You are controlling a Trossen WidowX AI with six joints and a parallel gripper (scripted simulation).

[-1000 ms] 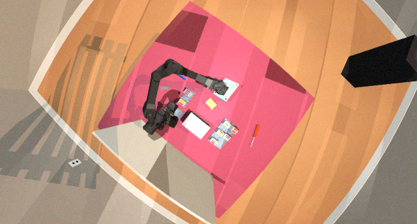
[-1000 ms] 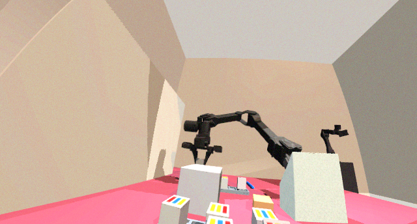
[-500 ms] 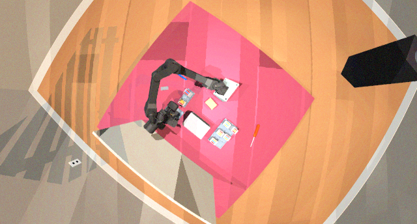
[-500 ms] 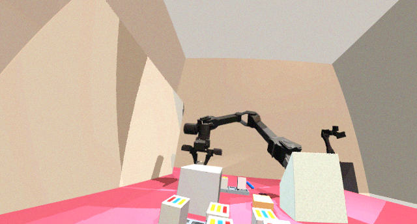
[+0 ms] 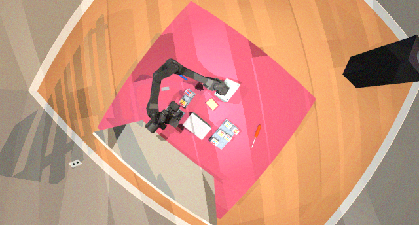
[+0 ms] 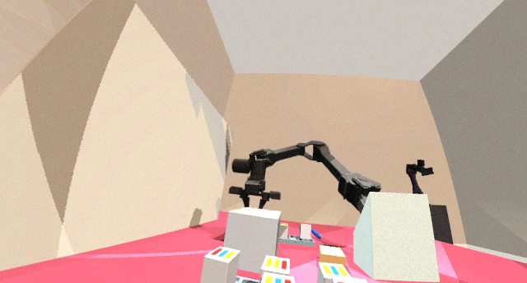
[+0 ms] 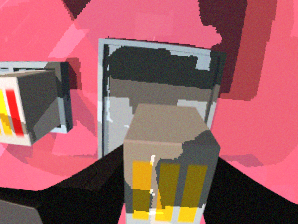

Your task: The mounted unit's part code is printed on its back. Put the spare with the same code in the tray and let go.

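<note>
My gripper tip is 1 cm past the flat grey tray and 5 cm above it. From my gripper tip the other things lie so: blue pen 26 cm behind, 12 cm to the right, 5 cm below; then grey spare block 2 cm above; then white mounted unit 4 cm behind, 20 cm to the left, 1 cm below.
</note>
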